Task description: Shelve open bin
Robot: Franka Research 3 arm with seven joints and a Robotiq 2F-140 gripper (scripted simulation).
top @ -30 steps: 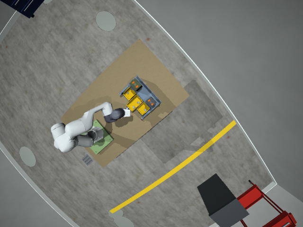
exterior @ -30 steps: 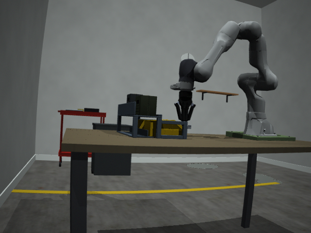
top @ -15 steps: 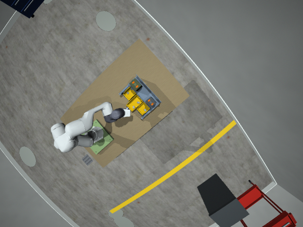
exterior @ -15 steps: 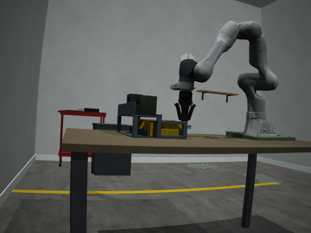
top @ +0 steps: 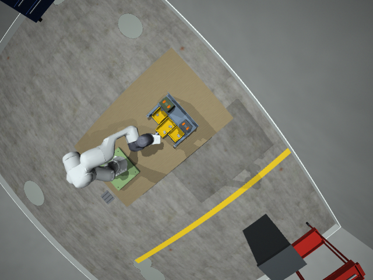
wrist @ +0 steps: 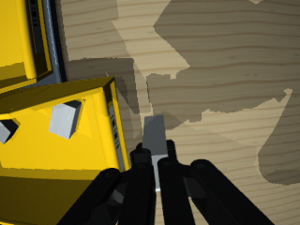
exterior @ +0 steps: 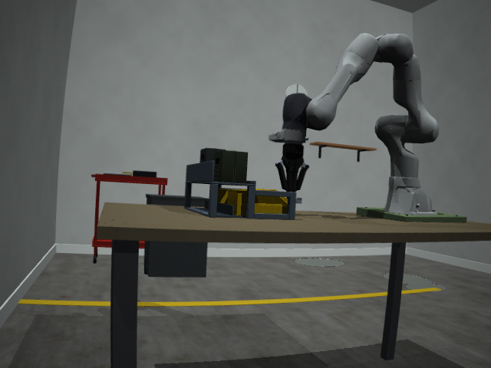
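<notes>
Now: the shelf lip 80 mm ahead of my hand, 50 mm below it and 10 mm to the left of it. Also, from my hand: shelf board 280 mm ahead, 50 mm above, 20 mm to the left.
</notes>
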